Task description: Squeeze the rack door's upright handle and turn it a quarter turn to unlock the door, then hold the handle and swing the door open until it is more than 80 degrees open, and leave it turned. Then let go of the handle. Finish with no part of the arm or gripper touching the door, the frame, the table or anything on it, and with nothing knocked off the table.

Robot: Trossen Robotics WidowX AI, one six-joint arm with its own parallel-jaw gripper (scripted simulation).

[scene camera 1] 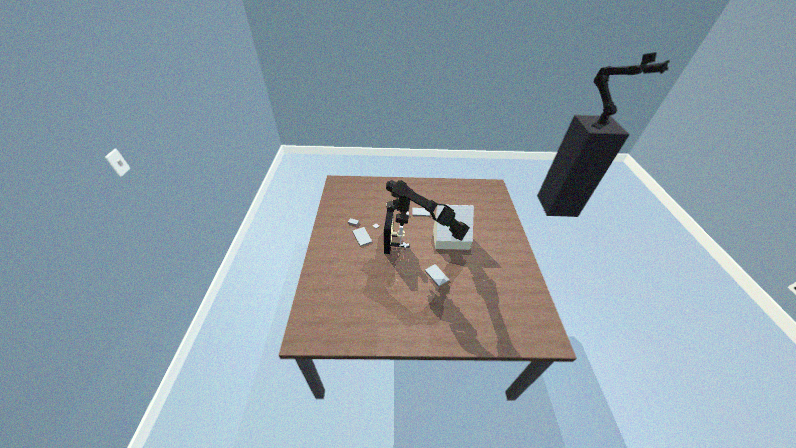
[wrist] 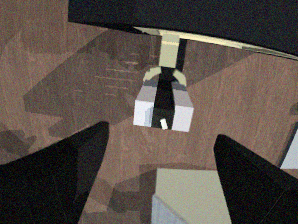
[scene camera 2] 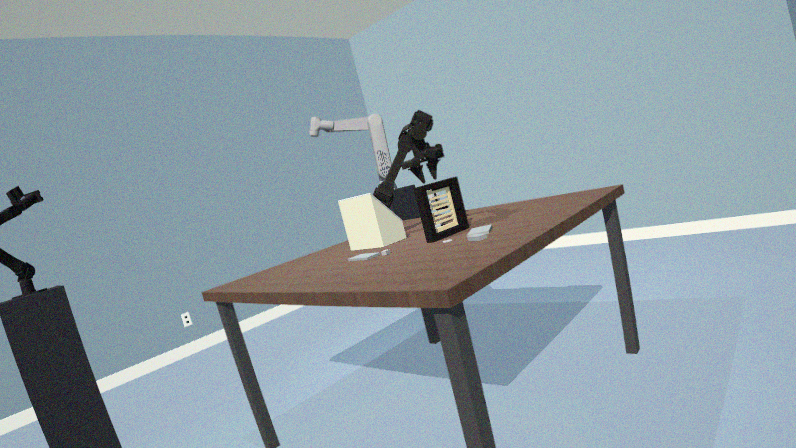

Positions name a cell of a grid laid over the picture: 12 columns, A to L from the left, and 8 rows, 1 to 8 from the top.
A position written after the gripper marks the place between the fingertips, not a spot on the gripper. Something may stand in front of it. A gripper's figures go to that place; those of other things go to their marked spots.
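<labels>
Gripper (scene camera 2: G4), 1.81 m from the lens. Rack door (scene camera 2: G4), 1.75 m from the lens.
</labels>
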